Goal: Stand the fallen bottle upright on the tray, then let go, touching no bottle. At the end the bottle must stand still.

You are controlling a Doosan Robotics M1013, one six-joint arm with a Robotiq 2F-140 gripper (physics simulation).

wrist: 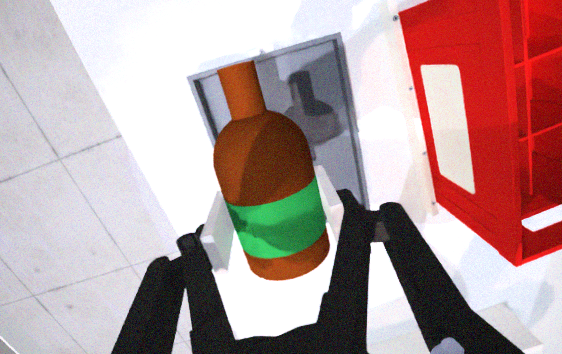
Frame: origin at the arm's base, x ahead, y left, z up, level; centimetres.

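Seen in the pictures: gripper, fingertip midpoint: (273,193).
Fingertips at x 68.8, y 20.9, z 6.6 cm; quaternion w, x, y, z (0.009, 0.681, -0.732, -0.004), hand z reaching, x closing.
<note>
Pixels of each thing's top centre, then the offset from my fingertips to it. "*": a spot on its surface instead.
- brown bottle, top centre: (265,190) dx +2.6, dy -0.2, dz +4.8 cm
- grey tray, surface spot: (342,160) * dx -6.0, dy -9.3, dz -16.7 cm
- red compartment crate, surface spot: (487,110) * dx +0.4, dy -20.3, dz -2.0 cm
- pale label panel, top centre: (468,136) dx -3.1, dy -20.6, dz -5.3 cm
A brown bottle (265,160) with a green band is in the middle of the wrist view, its neck toward the top and its base toward my palm. My gripper (273,193) is shut on it, with pale pads at both sides around the green band. The grey tray (342,160) shows behind the bottle, and a dark bottle-shaped shadow lies on it. The bottle's body hides the lower left part of the tray. The bottle appears apart from the tray, but the exact gap and its tilt cannot be told from this view.
A red compartment crate (487,110) with a pale label panel (450,130) stands to the right of the tray. Tiled floor (80,200) shows at the left beyond the white table edge. A pale block-like shape (500,320) shows at the lower right.
</note>
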